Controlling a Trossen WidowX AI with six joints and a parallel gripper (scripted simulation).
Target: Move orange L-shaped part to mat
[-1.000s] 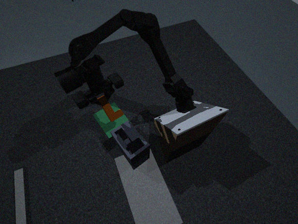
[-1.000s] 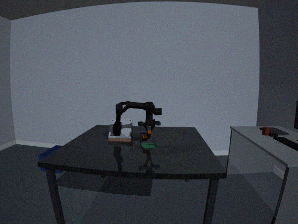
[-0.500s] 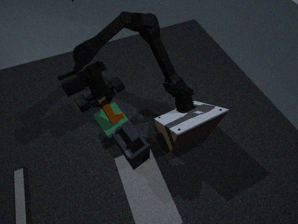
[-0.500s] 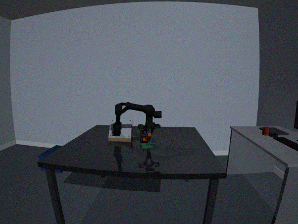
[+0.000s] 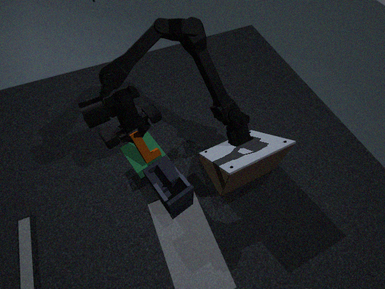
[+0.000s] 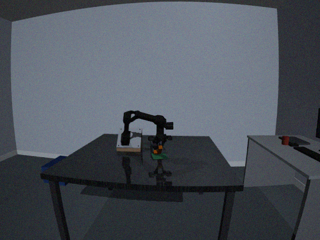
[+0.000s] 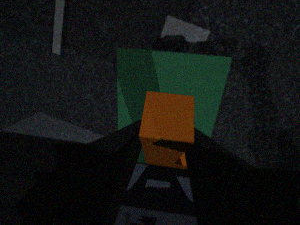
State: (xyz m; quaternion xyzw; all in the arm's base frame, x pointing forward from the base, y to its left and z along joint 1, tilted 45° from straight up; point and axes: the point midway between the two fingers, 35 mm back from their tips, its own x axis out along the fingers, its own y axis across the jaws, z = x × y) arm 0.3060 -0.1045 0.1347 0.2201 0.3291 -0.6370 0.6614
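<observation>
Now: the orange L-shaped part 3 cm to the left of my gripper tip, 3 cm below it and 2 cm behind it. From my gripper tip the other things lie so: green mat (9 cm below, 2 cm to the left).
</observation>
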